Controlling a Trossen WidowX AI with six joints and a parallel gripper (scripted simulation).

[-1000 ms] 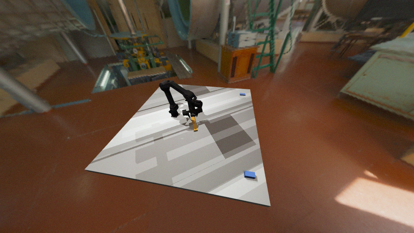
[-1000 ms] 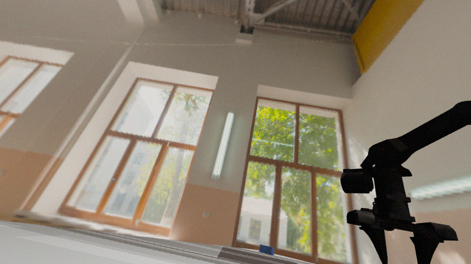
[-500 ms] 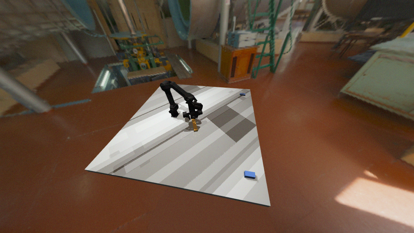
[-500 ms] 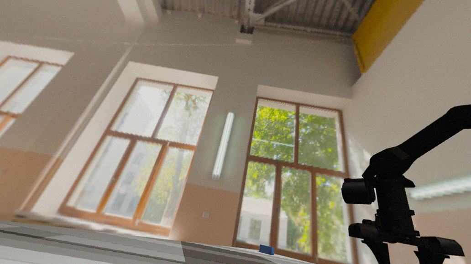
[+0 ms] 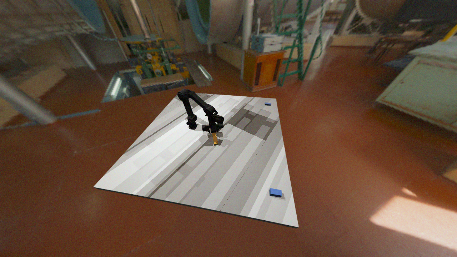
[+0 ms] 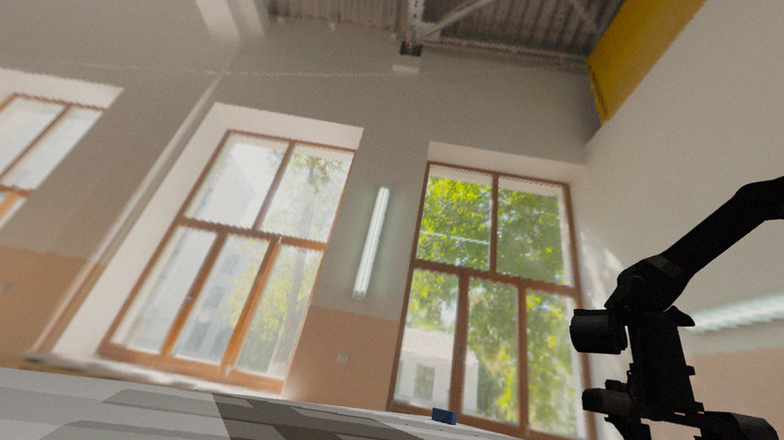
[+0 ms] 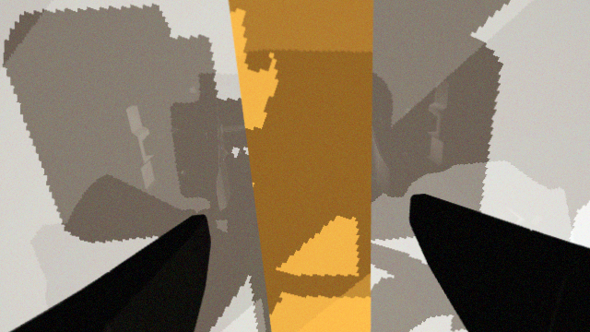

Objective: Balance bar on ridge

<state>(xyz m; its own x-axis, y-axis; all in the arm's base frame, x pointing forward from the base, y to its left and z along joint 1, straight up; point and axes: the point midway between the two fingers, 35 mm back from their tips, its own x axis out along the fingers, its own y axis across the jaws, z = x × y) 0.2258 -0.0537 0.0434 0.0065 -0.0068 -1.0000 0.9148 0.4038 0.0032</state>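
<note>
Now: gripper tip 2 cm to the left of the yellow bar and 1 cm short of it.
</note>
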